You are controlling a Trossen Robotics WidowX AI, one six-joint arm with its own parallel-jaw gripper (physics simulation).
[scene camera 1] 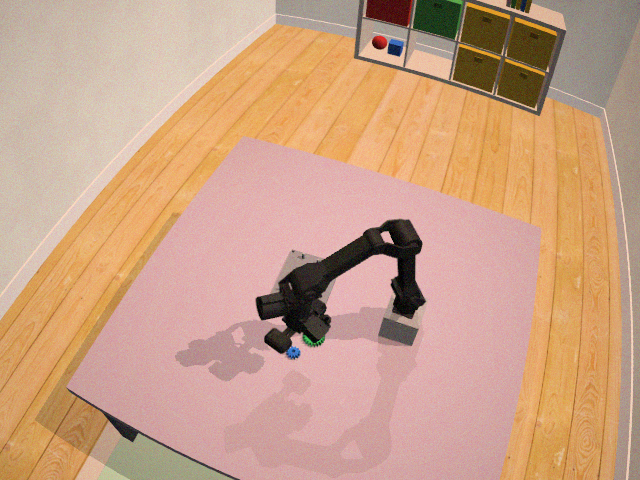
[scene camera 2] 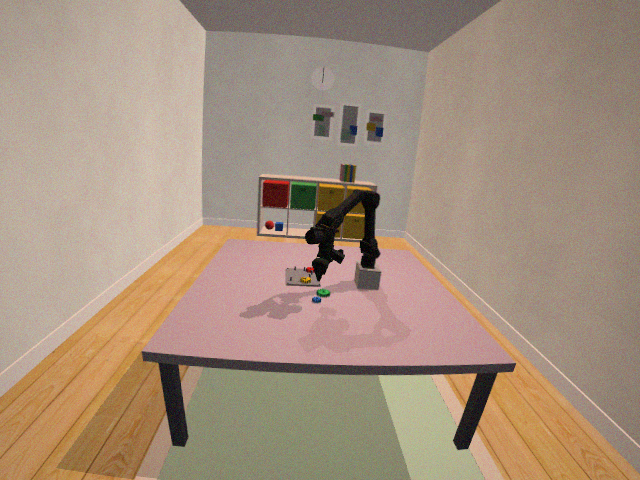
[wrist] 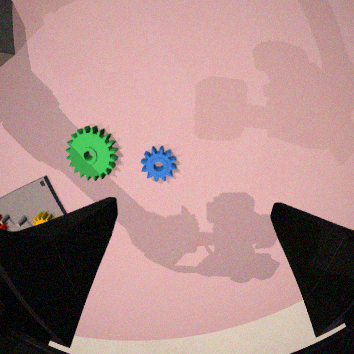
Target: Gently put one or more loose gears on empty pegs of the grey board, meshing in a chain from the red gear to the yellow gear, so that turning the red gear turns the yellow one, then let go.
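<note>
My gripper is open and empty, above the table; in the wrist view both loose gears lie beyond its fingertips. The green gear lies flat on the table. The smaller blue gear lies flat beside it, apart from it. The grey board is partly hidden by the arm in scene camera 1 and by a finger in the wrist view. It carries the yellow gear, the red gear and several bare pegs.
The arm stands on a grey base block to the right of the board. The pink table holds all of this, with arm shadows falling across it. A shelf unit stands far behind on the floor.
</note>
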